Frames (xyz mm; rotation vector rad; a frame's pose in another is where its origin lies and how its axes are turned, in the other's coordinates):
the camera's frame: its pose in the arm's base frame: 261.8 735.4 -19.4 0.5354 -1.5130 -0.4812
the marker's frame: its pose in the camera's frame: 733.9 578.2 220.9 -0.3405 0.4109 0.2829
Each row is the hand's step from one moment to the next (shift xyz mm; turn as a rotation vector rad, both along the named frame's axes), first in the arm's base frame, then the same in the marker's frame.
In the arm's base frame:
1: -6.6 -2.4 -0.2 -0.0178 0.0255 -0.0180
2: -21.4 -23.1 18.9 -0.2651 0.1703 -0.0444
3: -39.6 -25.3 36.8 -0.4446 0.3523 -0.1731
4: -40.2 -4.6 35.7 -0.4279 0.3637 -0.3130
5: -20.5 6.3 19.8 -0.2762 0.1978 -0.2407
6: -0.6 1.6 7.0 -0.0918 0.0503 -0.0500
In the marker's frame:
1: -2.2 -3.8 5.5 -0.0318 0.0145 0.0085
2: 14.7 -21.1 26.3 -0.2129 0.0846 0.2208
3: 22.3 -22.2 50.7 -0.4626 0.1759 0.3268
4: 13.7 -3.4 52.1 -0.5750 0.1506 0.2450
5: 5.2 6.8 27.9 -0.3898 0.0518 0.1368
6: 4.9 3.3 4.0 -0.0992 0.0114 0.0590

